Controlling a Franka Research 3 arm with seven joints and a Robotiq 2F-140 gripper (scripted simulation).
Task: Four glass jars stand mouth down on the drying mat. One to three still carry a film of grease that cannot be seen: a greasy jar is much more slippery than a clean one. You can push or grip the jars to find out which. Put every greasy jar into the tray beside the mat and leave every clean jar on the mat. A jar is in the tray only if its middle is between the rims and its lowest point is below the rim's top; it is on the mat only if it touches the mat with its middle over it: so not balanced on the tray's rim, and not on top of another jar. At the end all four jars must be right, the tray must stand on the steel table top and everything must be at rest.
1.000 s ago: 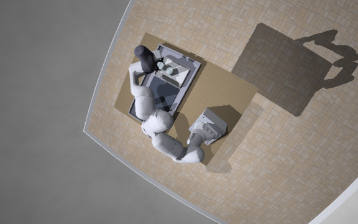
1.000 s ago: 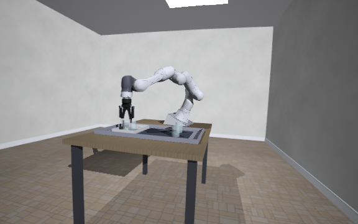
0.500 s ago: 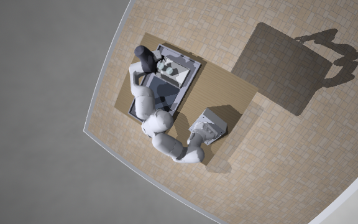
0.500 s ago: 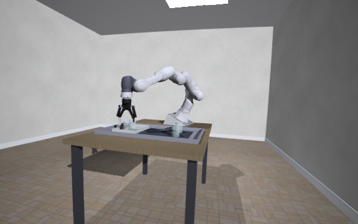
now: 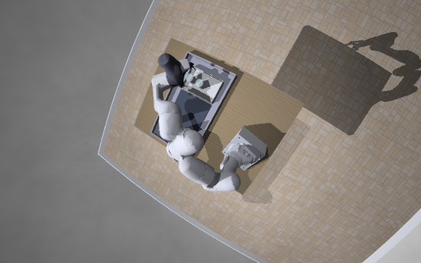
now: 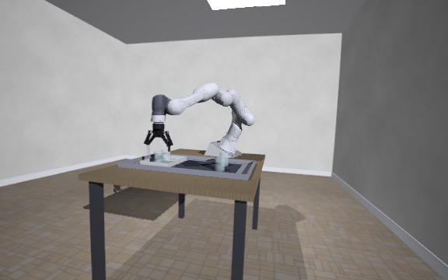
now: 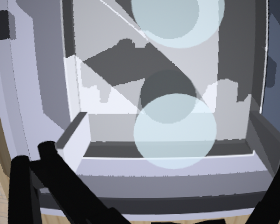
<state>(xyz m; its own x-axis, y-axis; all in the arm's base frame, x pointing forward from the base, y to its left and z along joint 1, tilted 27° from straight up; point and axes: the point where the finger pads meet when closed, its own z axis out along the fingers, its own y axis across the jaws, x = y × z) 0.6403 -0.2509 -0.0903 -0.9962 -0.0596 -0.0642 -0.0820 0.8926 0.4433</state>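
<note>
Now: the white tray 9 cm behind my hand, 1 cm to the right of it and 7 cm below it. Round my hand: dark drying mat: 12 cm behind, 31 cm to the left, 7 cm below.
</note>
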